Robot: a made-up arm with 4 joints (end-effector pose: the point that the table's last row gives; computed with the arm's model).
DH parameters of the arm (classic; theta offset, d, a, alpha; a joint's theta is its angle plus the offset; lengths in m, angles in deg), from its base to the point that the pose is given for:
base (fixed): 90 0.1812 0 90
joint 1: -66.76 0 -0.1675 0
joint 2: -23.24 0.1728 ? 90
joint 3: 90 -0.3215 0.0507 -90
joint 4: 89.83 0 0.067 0
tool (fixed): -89.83 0.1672 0 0
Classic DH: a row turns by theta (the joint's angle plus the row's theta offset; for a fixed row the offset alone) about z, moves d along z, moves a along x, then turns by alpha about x.
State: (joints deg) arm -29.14 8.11 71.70 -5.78
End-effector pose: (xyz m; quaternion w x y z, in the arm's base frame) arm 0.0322 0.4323 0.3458 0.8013 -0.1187 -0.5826 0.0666
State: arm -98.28 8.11 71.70 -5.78
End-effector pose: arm 0.0322 0.3077 -0.1641 0.5925 -0.5524 -0.4419 0.3854
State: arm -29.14 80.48 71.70 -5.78
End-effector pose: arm 0.0322 0.1449 0.7427 0.7168 0.3773 -0.5095 -0.2902
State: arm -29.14 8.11 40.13 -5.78
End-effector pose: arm 0.1091 0.4530 0.3997 0.9255 -0.1542 -0.3455 0.0160
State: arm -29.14 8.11 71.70 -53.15
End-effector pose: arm 0.0468 0.4234 0.3968 0.7606 0.1253 -0.5812 -0.2609
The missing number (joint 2, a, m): -0.0398
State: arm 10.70 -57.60 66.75 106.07
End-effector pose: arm 0.0138 0.1816 0.1625 0.2858 -0.6031 -0.0380 0.7438
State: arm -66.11 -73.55 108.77 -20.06
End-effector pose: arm -0.0093 -0.1428 0.0125 0.3306 -0.4894 -0.3712 0.7165
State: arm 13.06 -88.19 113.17 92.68
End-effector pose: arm 0.0255 -0.0570 -0.0022 0.0668 0.7104 0.2139 -0.6671
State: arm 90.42 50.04 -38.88 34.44
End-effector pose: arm 0.2878 -0.5471 0.2291 0.2119 0.8810 -0.1552 0.3936
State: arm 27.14 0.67 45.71 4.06
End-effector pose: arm 0.0853 0.1260 0.6369 0.8972 0.2080 -0.3846 -0.0616
